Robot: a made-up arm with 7 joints. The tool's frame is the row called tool.
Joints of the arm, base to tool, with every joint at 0 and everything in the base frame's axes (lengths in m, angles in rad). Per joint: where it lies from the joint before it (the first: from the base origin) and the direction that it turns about. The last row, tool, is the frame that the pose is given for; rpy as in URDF.
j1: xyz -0.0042 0.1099 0.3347 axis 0 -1 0
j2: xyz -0.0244 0.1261 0.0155 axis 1 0 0
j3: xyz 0.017 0.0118 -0.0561 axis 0 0 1
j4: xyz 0.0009 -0.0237 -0.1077 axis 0 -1 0
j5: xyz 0.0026 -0.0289 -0.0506 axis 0 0 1
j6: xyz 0.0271 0.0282 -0.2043 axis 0 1 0
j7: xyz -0.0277 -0.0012 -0.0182 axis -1 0 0
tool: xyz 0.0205 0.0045 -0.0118 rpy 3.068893 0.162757 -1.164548
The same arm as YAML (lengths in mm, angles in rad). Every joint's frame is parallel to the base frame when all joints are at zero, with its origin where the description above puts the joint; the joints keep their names.
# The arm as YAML. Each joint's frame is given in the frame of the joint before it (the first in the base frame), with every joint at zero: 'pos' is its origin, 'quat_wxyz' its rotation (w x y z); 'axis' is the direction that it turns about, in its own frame. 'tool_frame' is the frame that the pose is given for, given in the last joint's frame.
length_unit: mm
angle_unit: rad
joints:
  - joint: j1
    pos: [-4.2, 109.9, 334.7]
    quat_wxyz: [1.0, 0.0, 0.0, 0.0]
    axis: [0.0, -1.0, 0.0]
  - joint: j2
    pos: [-24.4, 126.1, 15.5]
    quat_wxyz: [1.0, 0.0, 0.0, 0.0]
    axis: [1.0, 0.0, 0.0]
  - joint: j3
    pos: [17.0, 11.8, -56.1]
    quat_wxyz: [1.0, 0.0, 0.0, 0.0]
    axis: [0.0, 0.0, 1.0]
  - joint: j4
    pos: [0.9, -23.7, -107.7]
    quat_wxyz: [1.0, 0.0, 0.0, 0.0]
    axis: [0.0, -1.0, 0.0]
  - joint: j5
    pos: [2.6, -28.9, -50.6]
    quat_wxyz: [1.0, 0.0, 0.0, 0.0]
    axis: [0.0, 0.0, 1.0]
  - joint: j6
    pos: [27.1, 28.2, -204.3]
    quat_wxyz: [1.0, 0.0, 0.0, 0.0]
    axis: [0.0, 1.0, 0.0]
  - joint: j7
    pos: [-27.7, -1.2, -18.2]
    quat_wxyz: [1.0, 0.0, 0.0, 0.0]
    axis: [-1.0, 0.0, 0.0]
tool_frame:
  pos: [20.5, 4.5, -11.8]
  quat_wxyz: [0.01442, -0.833525, 0.545275, 0.087768]

